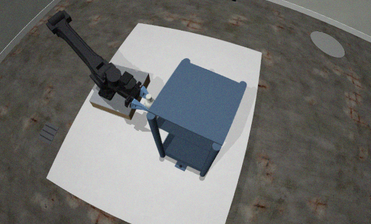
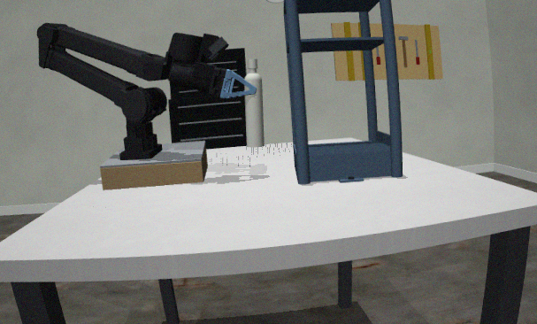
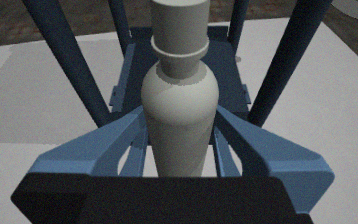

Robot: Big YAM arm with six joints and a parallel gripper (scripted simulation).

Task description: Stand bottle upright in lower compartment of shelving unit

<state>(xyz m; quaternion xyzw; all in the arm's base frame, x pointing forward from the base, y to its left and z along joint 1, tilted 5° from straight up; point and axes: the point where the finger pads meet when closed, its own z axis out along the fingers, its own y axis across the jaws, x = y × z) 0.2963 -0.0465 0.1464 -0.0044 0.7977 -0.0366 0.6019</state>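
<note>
Right now my hand is 20 cm short of the blue shelving unit and 1 cm to the left of it.
</note>
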